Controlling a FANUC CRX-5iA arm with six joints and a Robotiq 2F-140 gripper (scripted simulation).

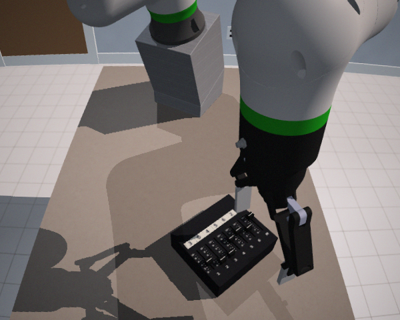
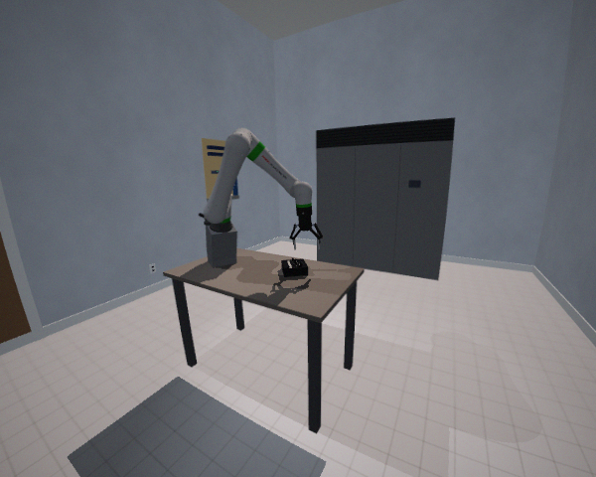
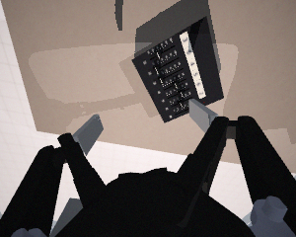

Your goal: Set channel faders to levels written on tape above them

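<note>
Right now my hand is 90 mm above the channel fader, 40 mm to the left of it and 30 mm past it. From my hand the other things lie so: master fader (110 mm behind, 90 mm below, 10 mm to the left).
</note>
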